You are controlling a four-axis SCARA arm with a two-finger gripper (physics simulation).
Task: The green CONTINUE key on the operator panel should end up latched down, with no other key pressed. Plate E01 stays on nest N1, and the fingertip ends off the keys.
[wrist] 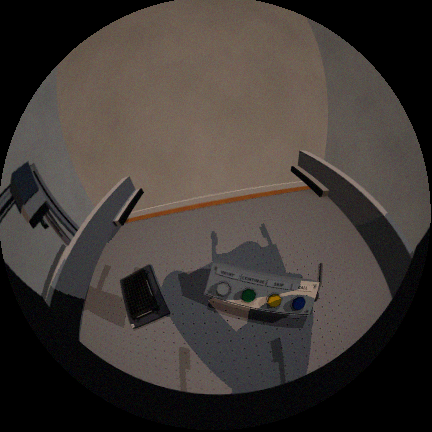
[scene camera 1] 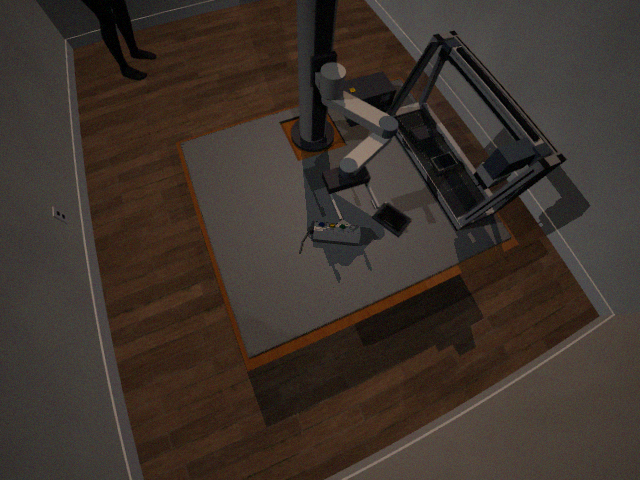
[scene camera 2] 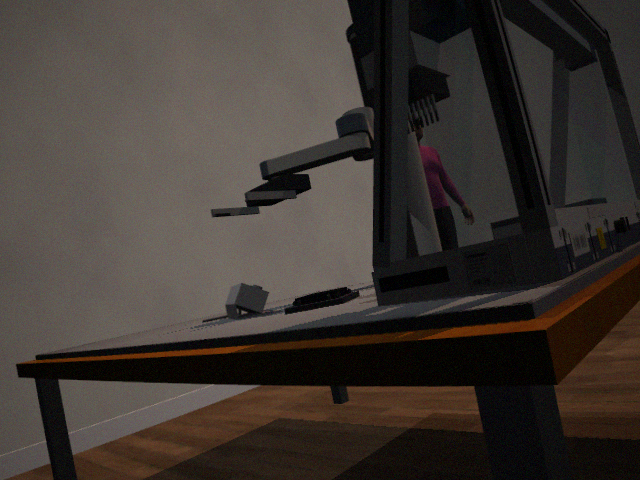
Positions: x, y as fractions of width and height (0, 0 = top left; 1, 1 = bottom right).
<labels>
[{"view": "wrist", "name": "my gripper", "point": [0.50, 0.38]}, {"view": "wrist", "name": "dark flat tray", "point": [0.33, 0.69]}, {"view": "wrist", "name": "grey button box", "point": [0.61, 0.66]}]
</labels>
